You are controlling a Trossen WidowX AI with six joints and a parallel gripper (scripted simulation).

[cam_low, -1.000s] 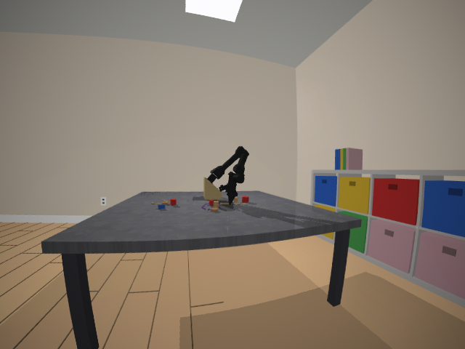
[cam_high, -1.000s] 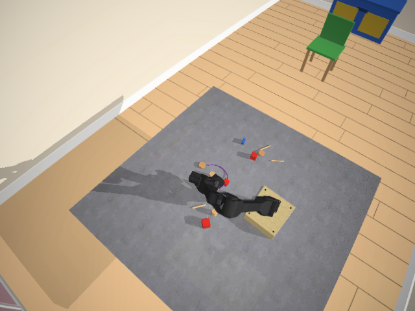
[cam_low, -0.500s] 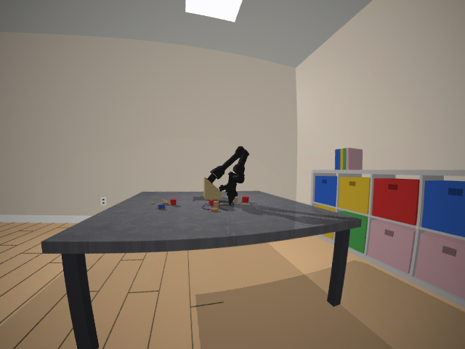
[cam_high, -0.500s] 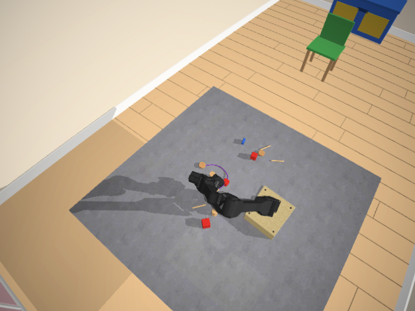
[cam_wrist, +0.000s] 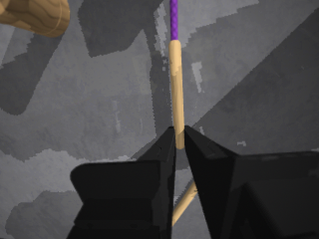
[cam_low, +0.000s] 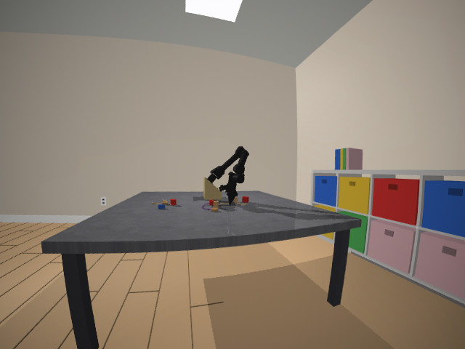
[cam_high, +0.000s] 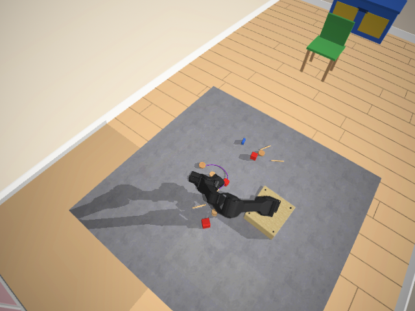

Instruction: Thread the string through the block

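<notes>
Now: the stick on the string 40 mm to the right of my gripper tip, 10 mm behind it and 10 mm above it. The rest, counted from my gripper tip: wooden cylinder: 110 mm to the right, 60 mm ahead, 20 mm above; red wooden block: 120 mm to the right, 30 mm behind, 10 mm above; loose stick: 70 mm to the left, 10 mm ahead.
</notes>
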